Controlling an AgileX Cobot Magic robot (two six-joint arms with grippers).
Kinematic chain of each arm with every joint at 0, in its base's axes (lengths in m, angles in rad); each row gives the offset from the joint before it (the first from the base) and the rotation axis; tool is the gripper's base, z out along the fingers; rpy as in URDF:
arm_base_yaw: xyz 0 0 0.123 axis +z
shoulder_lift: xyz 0 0 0 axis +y
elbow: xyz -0.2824 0 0.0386 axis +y
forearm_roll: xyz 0.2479 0 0.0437 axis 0.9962 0 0.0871
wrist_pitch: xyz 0 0 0 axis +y
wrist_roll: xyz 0.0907 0 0.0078 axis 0.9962 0 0.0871
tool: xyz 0 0 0 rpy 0 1.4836 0
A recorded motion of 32 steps. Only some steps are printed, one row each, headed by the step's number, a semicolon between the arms.
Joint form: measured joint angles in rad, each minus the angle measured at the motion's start. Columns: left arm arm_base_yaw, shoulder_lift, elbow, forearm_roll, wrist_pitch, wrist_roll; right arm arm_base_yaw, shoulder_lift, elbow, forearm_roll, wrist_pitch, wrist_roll.
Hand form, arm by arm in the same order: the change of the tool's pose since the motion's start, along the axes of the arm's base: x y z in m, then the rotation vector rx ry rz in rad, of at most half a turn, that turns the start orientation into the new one. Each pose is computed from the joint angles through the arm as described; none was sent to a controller.
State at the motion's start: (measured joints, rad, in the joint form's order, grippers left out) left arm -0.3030 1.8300 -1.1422 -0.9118 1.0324 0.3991; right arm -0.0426 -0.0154 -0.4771 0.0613 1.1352 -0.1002
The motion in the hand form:
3: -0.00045 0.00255 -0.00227 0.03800 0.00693 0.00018; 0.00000 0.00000 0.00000 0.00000 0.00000 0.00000
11: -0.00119 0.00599 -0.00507 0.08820 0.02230 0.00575; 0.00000 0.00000 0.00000 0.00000 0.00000 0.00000
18: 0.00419 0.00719 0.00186 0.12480 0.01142 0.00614; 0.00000 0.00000 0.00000 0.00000 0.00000 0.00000
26: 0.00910 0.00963 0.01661 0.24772 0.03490 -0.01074; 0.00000 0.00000 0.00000 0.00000 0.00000 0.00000
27: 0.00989 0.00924 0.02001 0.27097 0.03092 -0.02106; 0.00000 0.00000 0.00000 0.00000 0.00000 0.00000
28: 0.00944 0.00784 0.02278 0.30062 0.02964 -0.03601; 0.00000 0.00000 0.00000 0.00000 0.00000 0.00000
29: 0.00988 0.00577 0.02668 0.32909 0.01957 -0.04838; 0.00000 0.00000 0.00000 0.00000 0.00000 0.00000
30: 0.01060 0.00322 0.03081 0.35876 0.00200 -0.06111; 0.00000 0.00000 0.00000 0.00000 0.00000 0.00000
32: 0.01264 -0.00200 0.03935 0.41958 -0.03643 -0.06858; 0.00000 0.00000 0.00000 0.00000 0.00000 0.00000
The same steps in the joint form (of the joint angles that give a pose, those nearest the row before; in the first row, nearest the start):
3: 0.0000 0.0000 0.0000 0.0438 -0.0038 -0.0306; 0.0000 0.0000 0.0000 0.0000 0.0000 0.0000
11: 0.0000 0.0000 0.0000 0.1015 -0.0058 -0.0790; 0.0000 0.0000 0.0000 0.0000 0.0000 0.0000
18: 0.0000 0.0000 -0.0407 0.1597 0.0091 -0.1299; 0.0000 0.0000 0.0000 0.0000 0.0000 0.0000
26: -0.0130 0.0000 -0.1306 0.3274 0.0959 -0.2810; 0.0000 0.0000 0.0000 0.0000 0.0000 0.0000
27: -0.0185 0.0000 -0.1494 0.3581 0.1129 -0.2997; 0.0000 0.0000 0.0000 0.0000 0.0000 0.0000
28: -0.0291 0.0000 -0.1663 0.3941 0.1321 -0.3217; 0.0000 0.0000 0.0000 0.0000 0.0000 0.0000
29: -0.0412 0.0000 -0.1877 0.4300 0.1471 -0.3431; 0.0000 0.0000 0.0000 0.0000 0.0000 0.0000
30: -0.0550 0.0000 -0.2101 0.4682 0.1578 -0.3623; 0.0000 0.0000 0.0000 0.0000 0.0000 0.0000
32: -0.0834 0.0000 -0.2548 0.5464 0.1714 -0.4129; 0.0000 0.0000 0.0000 0.0000 0.0000 0.0000

